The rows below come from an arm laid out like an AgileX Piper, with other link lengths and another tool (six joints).
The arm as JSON. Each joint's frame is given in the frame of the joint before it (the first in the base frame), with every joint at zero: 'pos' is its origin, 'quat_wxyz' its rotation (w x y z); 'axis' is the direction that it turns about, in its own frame. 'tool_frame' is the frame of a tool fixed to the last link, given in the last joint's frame.
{
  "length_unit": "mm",
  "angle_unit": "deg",
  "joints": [
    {
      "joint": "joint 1",
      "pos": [
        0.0,
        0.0,
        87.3
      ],
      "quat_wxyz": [
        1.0,
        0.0,
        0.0,
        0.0
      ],
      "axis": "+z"
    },
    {
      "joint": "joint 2",
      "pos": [
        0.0,
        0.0,
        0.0
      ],
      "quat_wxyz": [
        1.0,
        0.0,
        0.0,
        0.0
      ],
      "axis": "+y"
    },
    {
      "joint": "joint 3",
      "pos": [
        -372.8,
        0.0,
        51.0
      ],
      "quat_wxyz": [
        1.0,
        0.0,
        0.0,
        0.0
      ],
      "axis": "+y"
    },
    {
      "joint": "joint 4",
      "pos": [
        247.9,
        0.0,
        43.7
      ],
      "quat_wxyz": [
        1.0,
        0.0,
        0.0,
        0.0
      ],
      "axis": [
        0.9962,
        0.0,
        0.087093
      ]
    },
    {
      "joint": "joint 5",
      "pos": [
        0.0,
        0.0,
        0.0
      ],
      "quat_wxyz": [
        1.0,
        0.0,
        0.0,
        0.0
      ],
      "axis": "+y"
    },
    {
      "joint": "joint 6",
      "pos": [
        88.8,
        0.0,
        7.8
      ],
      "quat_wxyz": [
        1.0,
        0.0,
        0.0,
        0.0
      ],
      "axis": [
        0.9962,
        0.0,
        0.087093
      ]
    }
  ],
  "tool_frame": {
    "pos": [
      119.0,
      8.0,
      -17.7
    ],
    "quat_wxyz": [
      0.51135,
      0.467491,
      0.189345,
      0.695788
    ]
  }
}
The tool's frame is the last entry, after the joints.
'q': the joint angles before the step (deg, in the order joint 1, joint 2, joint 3, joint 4, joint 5, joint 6). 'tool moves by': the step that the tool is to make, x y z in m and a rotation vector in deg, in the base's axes. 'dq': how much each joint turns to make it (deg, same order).
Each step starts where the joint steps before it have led.
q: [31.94, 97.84, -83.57, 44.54, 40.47, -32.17]
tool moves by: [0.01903, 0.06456, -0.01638, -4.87, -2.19, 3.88]
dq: [6.95, 9.98, -13.93, -11.68, 1.58, 9.12]
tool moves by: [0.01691, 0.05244, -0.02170, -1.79, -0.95, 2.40]
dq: [3.75, 9.13, -11.89, -4.98, 2.02, 4.24]
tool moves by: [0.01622, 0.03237, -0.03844, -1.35, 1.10, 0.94]
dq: [1.31, 7.75, -7.12, -1.06, 0.79, 1.19]
